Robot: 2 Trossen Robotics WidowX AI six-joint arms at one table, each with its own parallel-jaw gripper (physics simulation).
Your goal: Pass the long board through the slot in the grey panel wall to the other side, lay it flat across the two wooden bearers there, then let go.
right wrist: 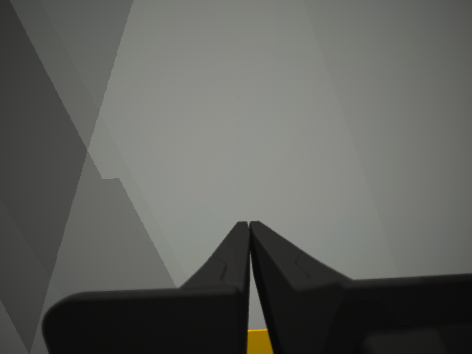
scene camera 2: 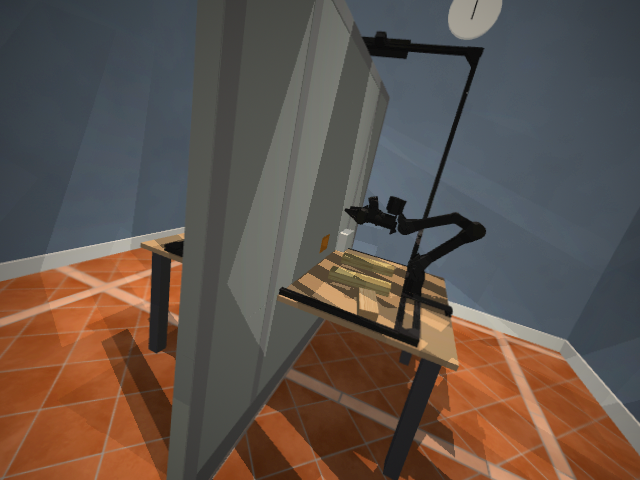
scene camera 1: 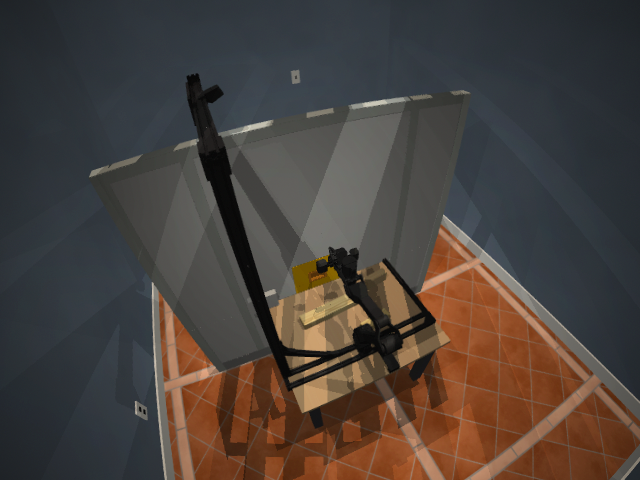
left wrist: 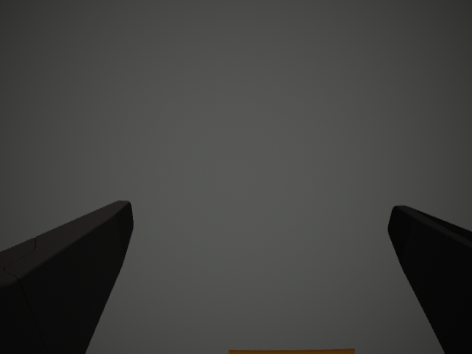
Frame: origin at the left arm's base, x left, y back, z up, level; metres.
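Seen in the pictures: left gripper, fingertip midpoint: (scene camera 2: 347,208) (left wrist: 263,216); right gripper, fingertip midpoint: (right wrist: 248,231) (scene camera 1: 329,247); left arm's base, link origin: (scene camera 2: 412,290); right arm's base, link origin: (scene camera 1: 363,347).
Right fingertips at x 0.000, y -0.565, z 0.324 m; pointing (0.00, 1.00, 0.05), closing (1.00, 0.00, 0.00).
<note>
Pixels of each thing's top centre, then the offset from my right fingertips to it. "spot": a spot on its surface instead.
- long pale board, top centre: (scene camera 1: 330,307) dx -0.048, dy -0.097, dz -0.304 m
- orange-looking slot, surface spot: (scene camera 1: 317,275) spot: dx -0.034, dy +0.097, dz -0.277 m
- orange patch, surface spot: (left wrist: 291,351) spot: dx -0.036, dy +0.133, dz -0.213 m
- shorter wood-coloured piece, top centre: (scene camera 2: 368,299) dx +0.263, dy +0.419, dz -0.305 m
A long pale board (scene camera 1: 326,311) lies on the table in scene camera 1, partly behind the right arm. The grey panel wall (scene camera 1: 330,186) (scene camera 2: 258,155) (left wrist: 250,125) (right wrist: 250,125) has a yellow plate (scene camera 1: 302,279) (right wrist: 259,344) around an orange-looking slot (scene camera 1: 317,275). An orange patch (scene camera 2: 324,243) (left wrist: 291,351) shows on the left arm's side. Two yellowish wooden bearers (scene camera 2: 368,262) (scene camera 2: 360,280) lie side by side there. My left gripper (scene camera 2: 348,210) (left wrist: 263,216) is open and empty, facing the wall above table height. My right gripper (scene camera 1: 332,251) (right wrist: 248,231) is shut and empty, facing the wall above the yellow plate.
A shorter wood-coloured piece (scene camera 2: 367,303) lies beside the nearer bearer. A white block (scene camera 1: 270,298) (scene camera 2: 344,240) stands by the wall in both scene views. Black rails (scene camera 1: 408,289) (scene camera 2: 346,315) edge the tables, and a tall black post (scene camera 1: 240,242) (scene camera 2: 449,139) rises beside each arm.
</note>
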